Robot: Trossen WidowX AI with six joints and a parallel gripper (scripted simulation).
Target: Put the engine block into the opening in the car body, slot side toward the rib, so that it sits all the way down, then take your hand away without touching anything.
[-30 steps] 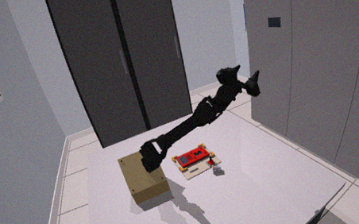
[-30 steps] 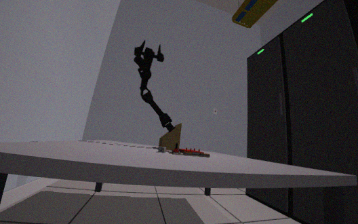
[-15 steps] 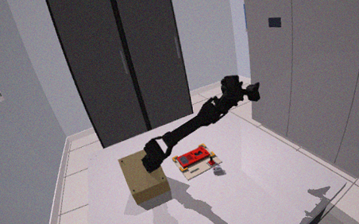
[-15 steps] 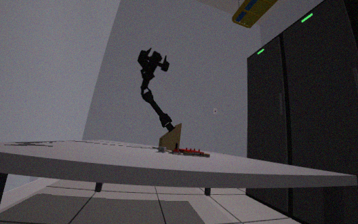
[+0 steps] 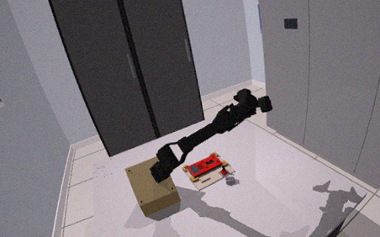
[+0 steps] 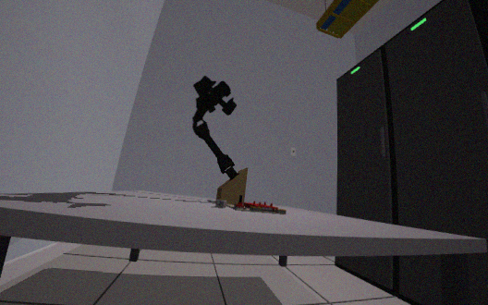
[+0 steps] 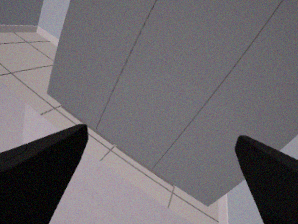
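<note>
The grey engine block lies 17 cm behind my gripper tip, 9 cm to the left of it and 44 cm below it.
</note>
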